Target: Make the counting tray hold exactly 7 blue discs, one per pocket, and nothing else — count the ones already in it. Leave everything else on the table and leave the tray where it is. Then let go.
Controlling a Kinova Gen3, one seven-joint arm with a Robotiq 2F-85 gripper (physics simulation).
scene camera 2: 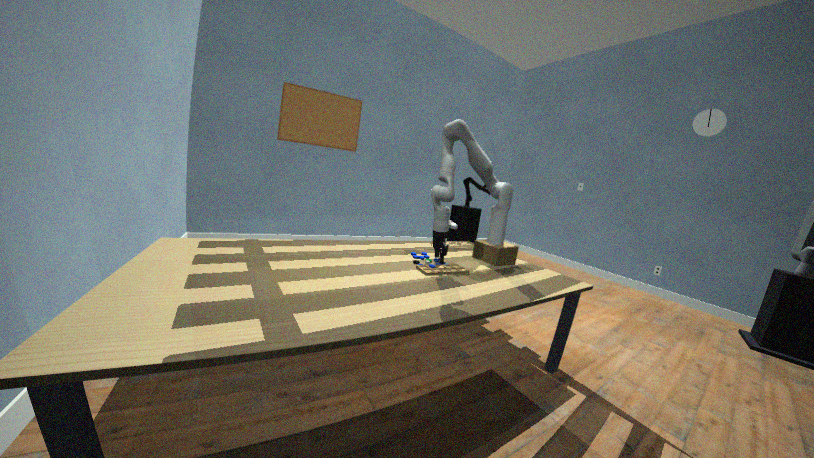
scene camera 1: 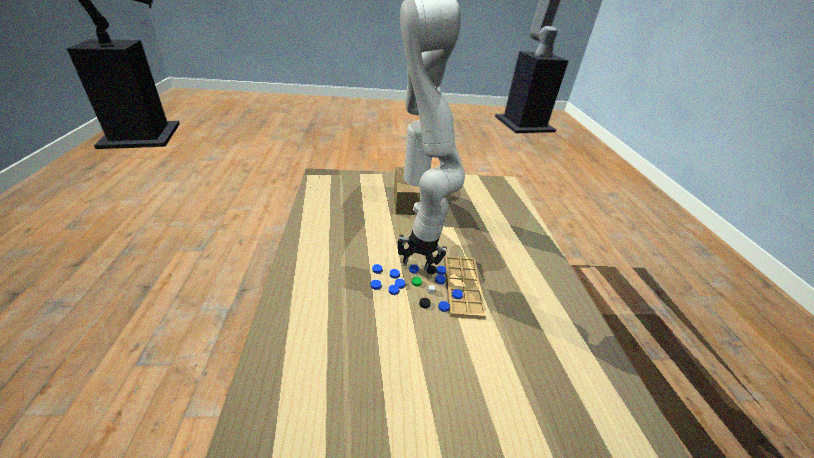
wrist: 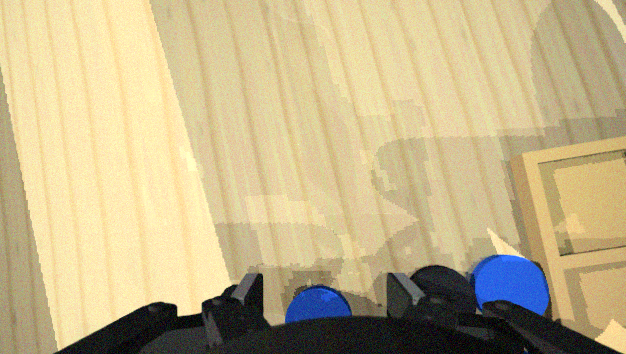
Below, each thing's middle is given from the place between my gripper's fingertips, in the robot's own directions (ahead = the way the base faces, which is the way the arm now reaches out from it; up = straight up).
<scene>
Right now the wooden counting tray (scene camera 1: 461,273) is 100 mm ahead of my hand and 110 mm to the left of it.
</scene>
